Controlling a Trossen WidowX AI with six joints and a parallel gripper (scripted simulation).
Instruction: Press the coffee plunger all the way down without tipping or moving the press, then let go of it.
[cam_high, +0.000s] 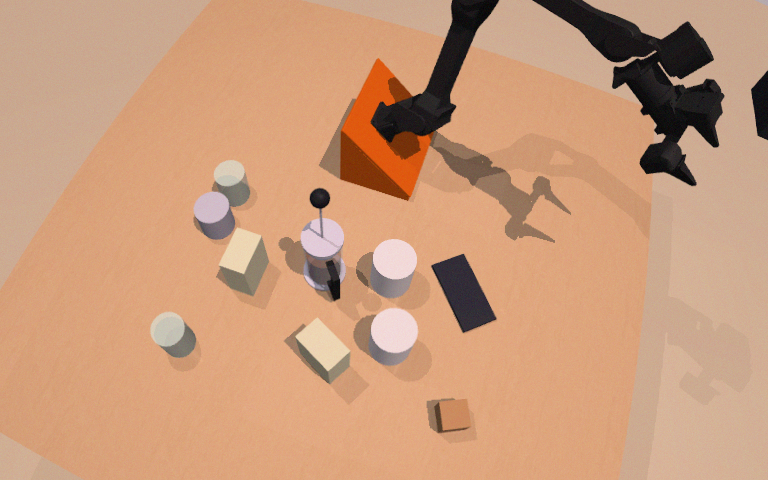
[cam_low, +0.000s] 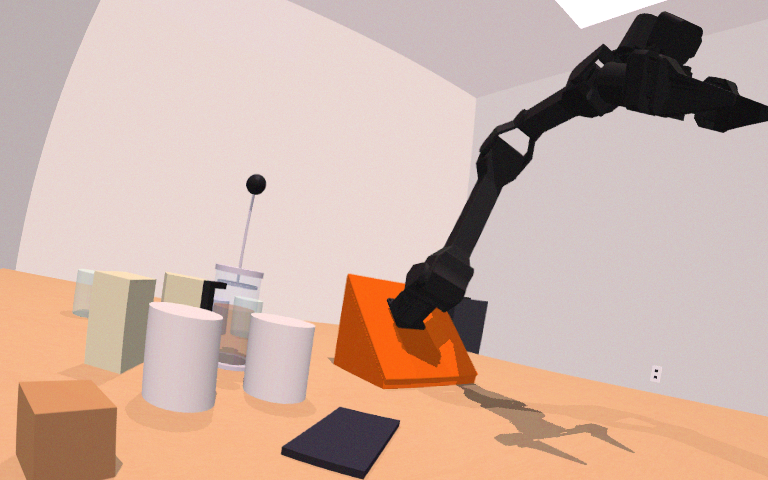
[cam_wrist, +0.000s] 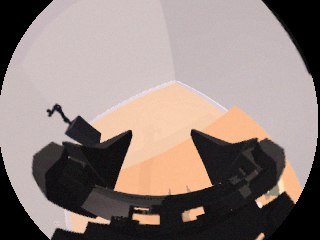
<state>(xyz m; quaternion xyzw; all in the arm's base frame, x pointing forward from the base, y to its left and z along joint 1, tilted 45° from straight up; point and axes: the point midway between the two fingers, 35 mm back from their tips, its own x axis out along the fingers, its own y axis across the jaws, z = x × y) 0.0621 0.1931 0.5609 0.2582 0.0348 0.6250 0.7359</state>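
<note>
Now: gripper tip 560 mm to the left of the coffee press, 260 mm short of it and 230 mm above it. From my gripper tip the other things lie so: brown cube 440 mm ahead, 340 mm below, 260 mm to the right; dark slab 360 mm below, 300 mm to the right, 190 mm ahead.
</note>
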